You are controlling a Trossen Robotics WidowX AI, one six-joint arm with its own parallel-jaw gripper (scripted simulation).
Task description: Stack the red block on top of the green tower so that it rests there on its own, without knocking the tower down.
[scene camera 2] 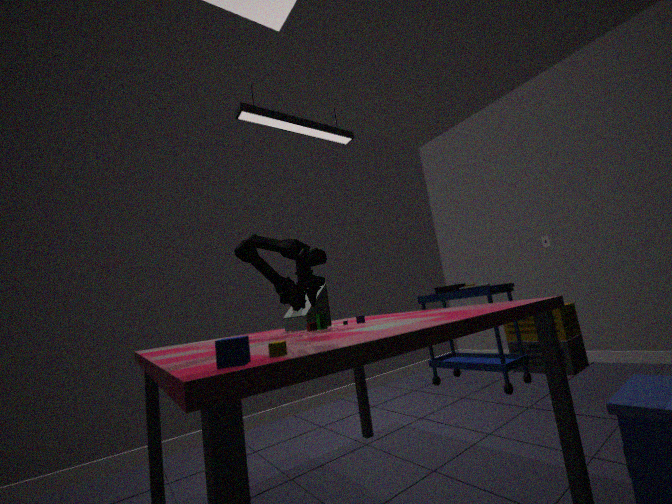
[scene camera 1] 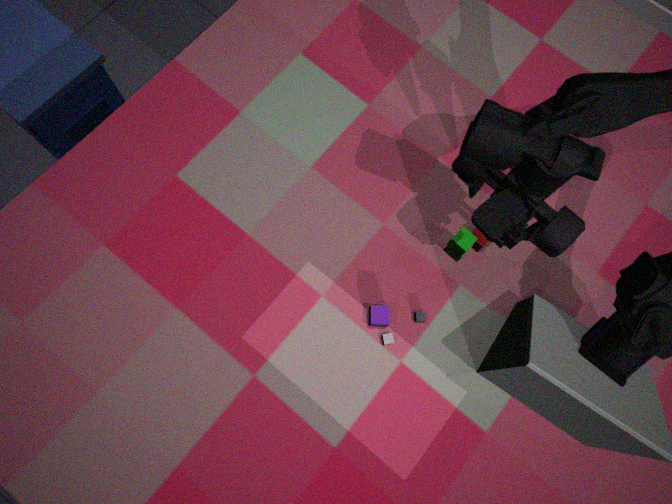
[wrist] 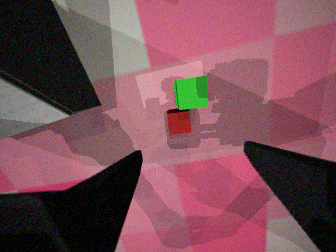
Scene:
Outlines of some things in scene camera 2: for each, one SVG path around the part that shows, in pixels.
The gripper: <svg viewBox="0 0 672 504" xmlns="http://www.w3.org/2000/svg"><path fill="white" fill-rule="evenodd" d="M310 267L297 269L295 273L298 277L297 285L293 285L290 288L291 293L295 296L302 309L305 309L306 294L311 306L315 307L317 292L321 288L319 286L324 286L325 282L324 277L313 275L313 270Z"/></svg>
A blue block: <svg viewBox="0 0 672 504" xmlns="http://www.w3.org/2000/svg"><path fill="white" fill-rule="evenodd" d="M249 335L215 341L216 369L244 366L251 361Z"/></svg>

